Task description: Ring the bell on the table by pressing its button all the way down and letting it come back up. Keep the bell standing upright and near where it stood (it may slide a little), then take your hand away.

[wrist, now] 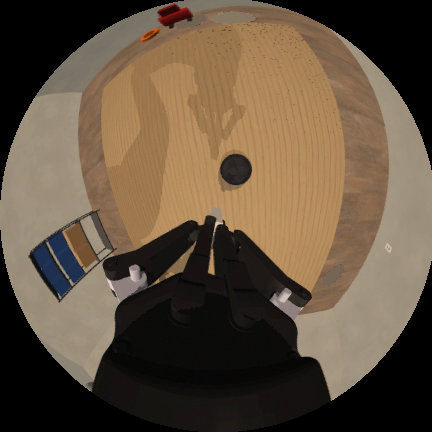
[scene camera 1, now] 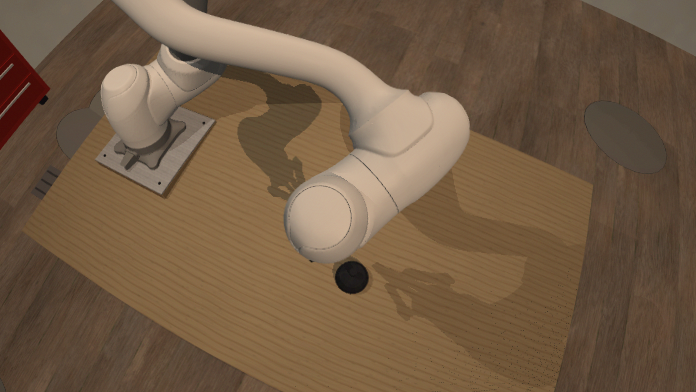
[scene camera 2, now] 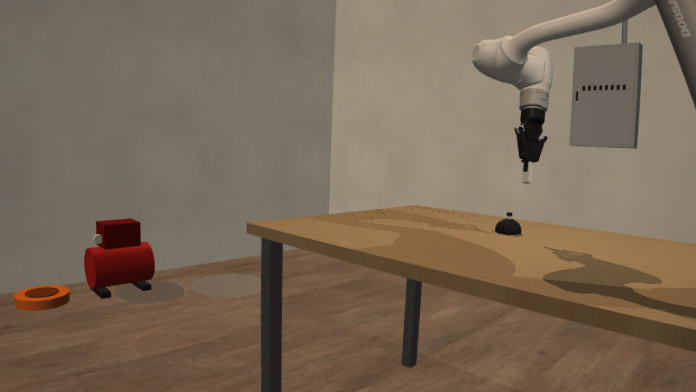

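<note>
The black domed bell stands upright on the wooden table, its small button up on a short stem in the second scene view. My gripper is shut and empty, pointing down. It hangs above the table, clearly higher than the bell's button and not touching it. In the wrist view the fingertips show below and slightly left of the bell. In the first scene view the arm's wrist hides the gripper's fingers.
The arm's base plate is fixed to the table at the left in the first scene view. A red compressor and an orange ring are on the floor beyond the table. A grey cabinet hangs on the wall. A shelf unit shows in the wrist view.
</note>
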